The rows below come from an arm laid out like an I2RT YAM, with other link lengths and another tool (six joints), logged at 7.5 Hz.
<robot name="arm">
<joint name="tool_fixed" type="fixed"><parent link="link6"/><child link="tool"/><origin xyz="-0.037 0.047 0.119" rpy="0 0.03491 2.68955"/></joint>
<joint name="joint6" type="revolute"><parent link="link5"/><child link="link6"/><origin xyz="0 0.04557 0.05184" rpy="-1.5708 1.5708 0"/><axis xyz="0 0 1"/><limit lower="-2.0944" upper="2.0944"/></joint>
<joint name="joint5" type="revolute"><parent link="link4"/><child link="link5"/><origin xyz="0.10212 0.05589 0.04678" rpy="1.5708 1.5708 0"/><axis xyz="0 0 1"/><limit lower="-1.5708" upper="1.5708"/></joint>
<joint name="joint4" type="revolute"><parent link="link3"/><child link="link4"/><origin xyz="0.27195 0.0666 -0.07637" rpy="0 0 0"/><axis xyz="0 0 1"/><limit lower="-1.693" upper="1.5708"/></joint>
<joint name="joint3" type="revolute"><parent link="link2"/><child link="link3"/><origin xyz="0 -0.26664 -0.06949" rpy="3.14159 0 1.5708"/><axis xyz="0 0 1"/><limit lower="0" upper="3.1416"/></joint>
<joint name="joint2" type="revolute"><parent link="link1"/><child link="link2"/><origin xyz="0.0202 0.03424 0.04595" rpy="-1.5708 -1.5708 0"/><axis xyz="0 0 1"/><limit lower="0" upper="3.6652"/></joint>
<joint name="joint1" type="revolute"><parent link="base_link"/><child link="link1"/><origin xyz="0 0 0.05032" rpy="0 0 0"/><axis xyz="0 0 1"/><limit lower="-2.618" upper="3.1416"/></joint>
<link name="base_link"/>
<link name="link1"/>
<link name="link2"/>
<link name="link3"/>
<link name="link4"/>
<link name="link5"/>
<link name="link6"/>
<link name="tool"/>
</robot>
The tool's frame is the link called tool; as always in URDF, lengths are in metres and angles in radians.
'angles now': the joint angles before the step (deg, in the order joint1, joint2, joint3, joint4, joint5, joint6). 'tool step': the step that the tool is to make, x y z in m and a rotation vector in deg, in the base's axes. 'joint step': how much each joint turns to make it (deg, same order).
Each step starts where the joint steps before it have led.
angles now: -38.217, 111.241, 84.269, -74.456, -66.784, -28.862
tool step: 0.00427, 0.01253, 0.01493, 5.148, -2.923, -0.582
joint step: 0.176, 0.000, 0.000, -2.336, -5.879, -1.550
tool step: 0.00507, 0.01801, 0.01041, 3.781, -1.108, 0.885
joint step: 1.835, 0.001, -0.022, -1.380, -3.804, -0.003
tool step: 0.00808, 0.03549, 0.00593, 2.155, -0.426, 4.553
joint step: 5.245, 0.001, 0.025, -0.264, -2.141, 0.611
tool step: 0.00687, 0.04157, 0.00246, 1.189, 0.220, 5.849
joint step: 6.536, -0.002, 0.019, 1.445, -1.093, 2.254
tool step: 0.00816, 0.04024, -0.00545, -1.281, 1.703, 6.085
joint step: 7.126, -0.023, 0.021, 5.795, 1.574, 7.105
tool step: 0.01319, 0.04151, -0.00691, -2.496, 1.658, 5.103
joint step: 7.453, -0.021, 0.001, 9.636, 2.688, 10.970
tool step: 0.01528, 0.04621, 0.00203, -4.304, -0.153, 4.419
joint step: 7.977, -0.197, 1.814, 8.547, 4.677, 10.405
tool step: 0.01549, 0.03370, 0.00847, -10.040, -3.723, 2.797
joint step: 7.322, -0.108, 5.705, 1.114, 10.994, 3.845
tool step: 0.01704, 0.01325, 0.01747, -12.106, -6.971, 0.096
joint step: 5.574, -0.962, 6.098, -1.552, 14.076, 0.394
